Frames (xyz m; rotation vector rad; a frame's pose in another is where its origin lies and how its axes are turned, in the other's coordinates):
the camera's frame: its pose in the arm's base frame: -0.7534 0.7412 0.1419 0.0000 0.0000 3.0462
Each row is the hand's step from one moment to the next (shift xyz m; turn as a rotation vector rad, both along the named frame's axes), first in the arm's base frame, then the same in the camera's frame.
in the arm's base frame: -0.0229 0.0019 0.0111 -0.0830 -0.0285 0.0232
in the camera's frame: 0.0230 0.0003 0.0111 0.0799 0.0363 0.0232
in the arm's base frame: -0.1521 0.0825 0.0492 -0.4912 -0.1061 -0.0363
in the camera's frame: 0.1593 -0.0676 0.0492 0.4789 0.1524 -0.0363
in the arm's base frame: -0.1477 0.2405 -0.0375 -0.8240 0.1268 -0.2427
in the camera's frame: 0.1699 -0.2253 -0.0375 0.8323 -0.0477 -0.2427
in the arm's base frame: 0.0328 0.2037 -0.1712 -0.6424 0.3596 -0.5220
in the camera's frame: -0.0132 -0.2059 -0.1712 0.6737 -0.2968 -0.5220
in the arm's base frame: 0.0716 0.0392 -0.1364 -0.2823 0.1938 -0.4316
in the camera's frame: -0.0675 -0.0458 -0.1364 0.2995 -0.1660 -0.4316
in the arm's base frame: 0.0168 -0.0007 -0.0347 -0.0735 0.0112 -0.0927
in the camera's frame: -0.0168 -0.0009 -0.0347 0.0742 -0.0041 -0.0927
